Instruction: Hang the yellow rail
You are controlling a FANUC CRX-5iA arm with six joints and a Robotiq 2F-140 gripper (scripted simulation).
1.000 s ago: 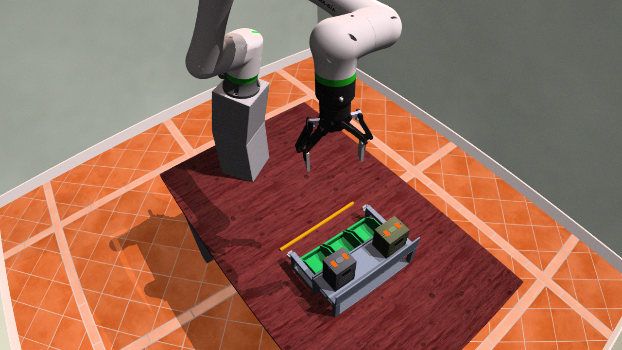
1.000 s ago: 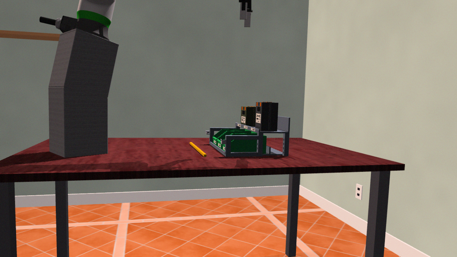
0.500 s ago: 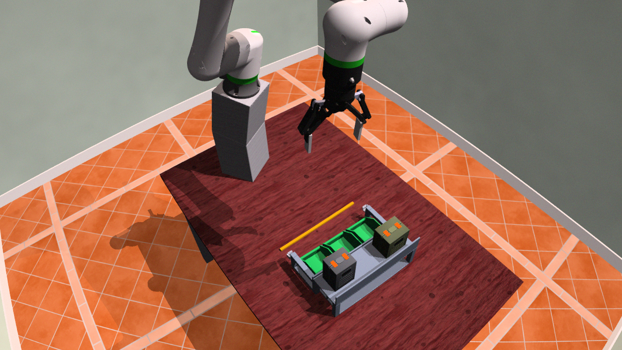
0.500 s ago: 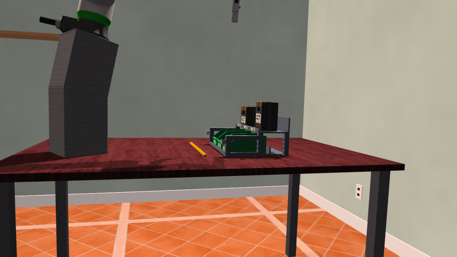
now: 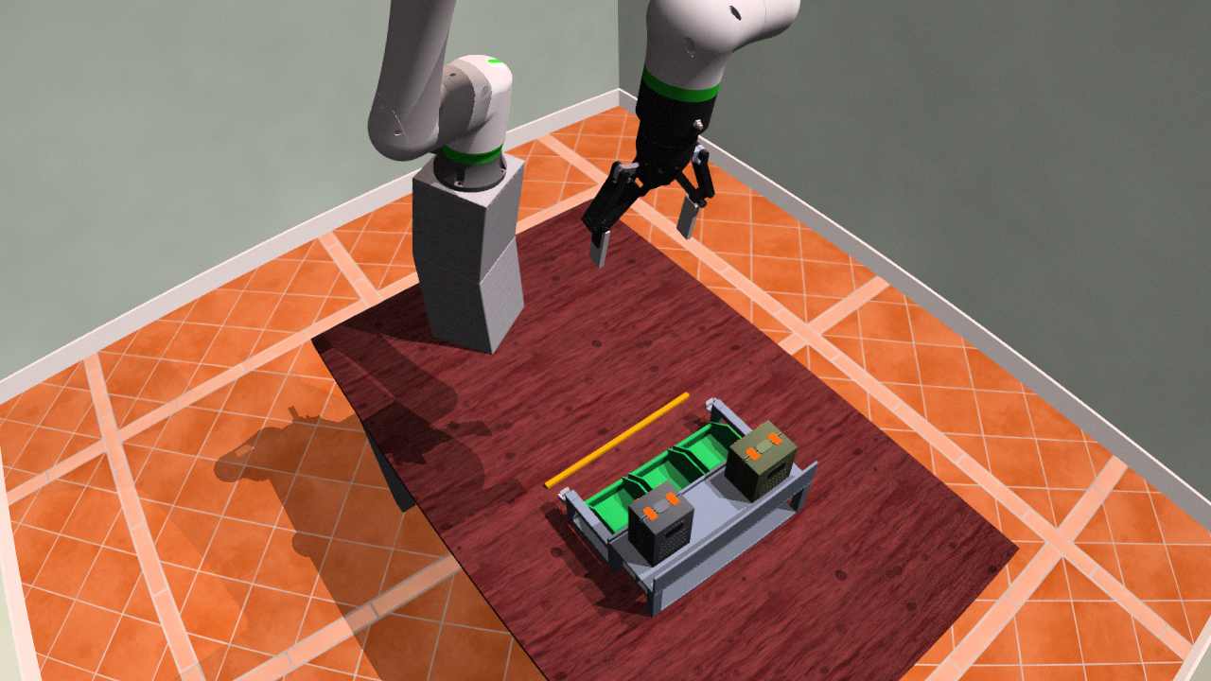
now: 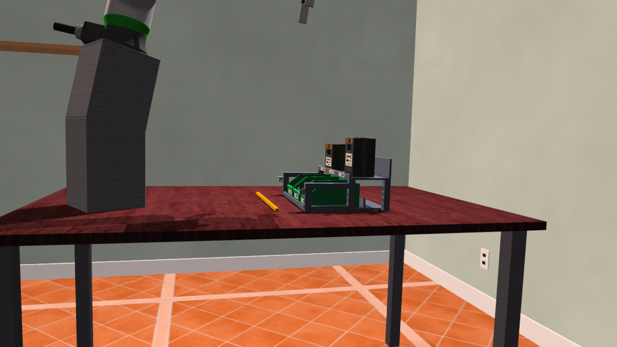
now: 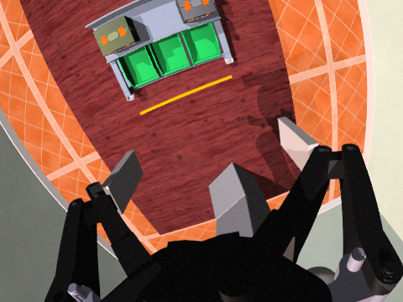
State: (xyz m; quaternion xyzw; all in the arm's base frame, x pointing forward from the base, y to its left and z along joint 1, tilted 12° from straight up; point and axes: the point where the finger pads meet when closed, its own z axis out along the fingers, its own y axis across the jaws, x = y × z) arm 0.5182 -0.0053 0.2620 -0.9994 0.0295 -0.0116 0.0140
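My hand is 610 mm above the yellow rail, 110 mm past it and 30 mm to the right of it.
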